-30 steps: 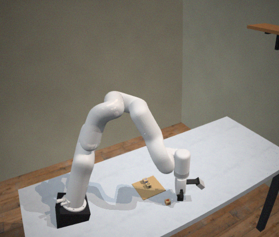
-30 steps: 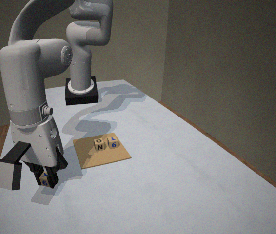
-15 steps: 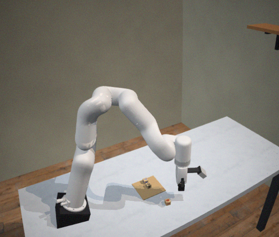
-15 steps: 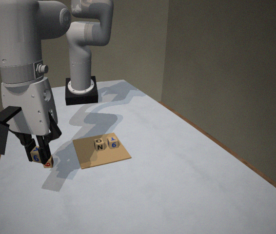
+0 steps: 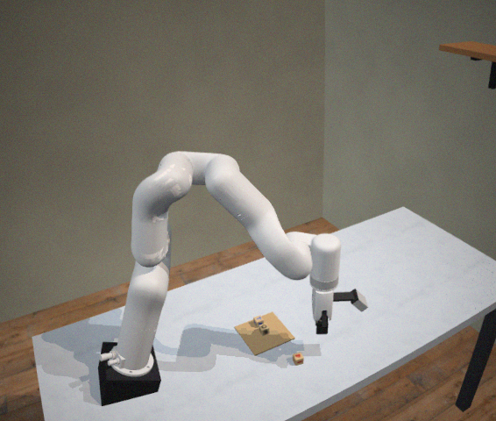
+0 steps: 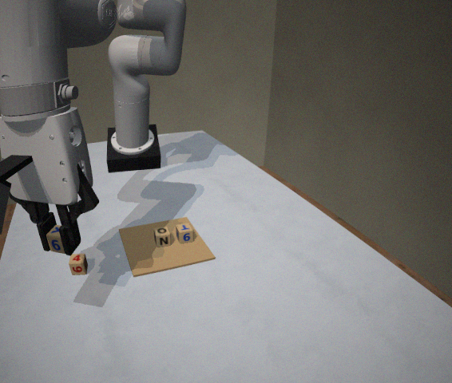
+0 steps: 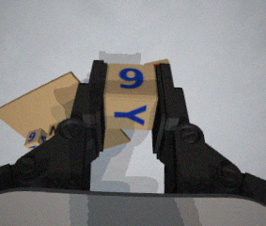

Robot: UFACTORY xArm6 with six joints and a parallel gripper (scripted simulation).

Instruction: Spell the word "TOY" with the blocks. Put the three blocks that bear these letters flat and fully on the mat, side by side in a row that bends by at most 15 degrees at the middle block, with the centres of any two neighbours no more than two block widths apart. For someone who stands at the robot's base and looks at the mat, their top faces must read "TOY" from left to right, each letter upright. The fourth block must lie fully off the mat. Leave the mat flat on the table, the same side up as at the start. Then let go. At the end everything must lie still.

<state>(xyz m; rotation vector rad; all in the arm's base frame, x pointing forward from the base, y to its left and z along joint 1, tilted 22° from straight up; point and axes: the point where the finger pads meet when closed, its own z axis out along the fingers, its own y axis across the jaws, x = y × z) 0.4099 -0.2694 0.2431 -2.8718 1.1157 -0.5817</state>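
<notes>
Right now my hand is 6 cm past the tan mat, 18 cm to the right of it and 12 cm above it. From my hand the other things lie so: Y block: 1 cm below.
</notes>
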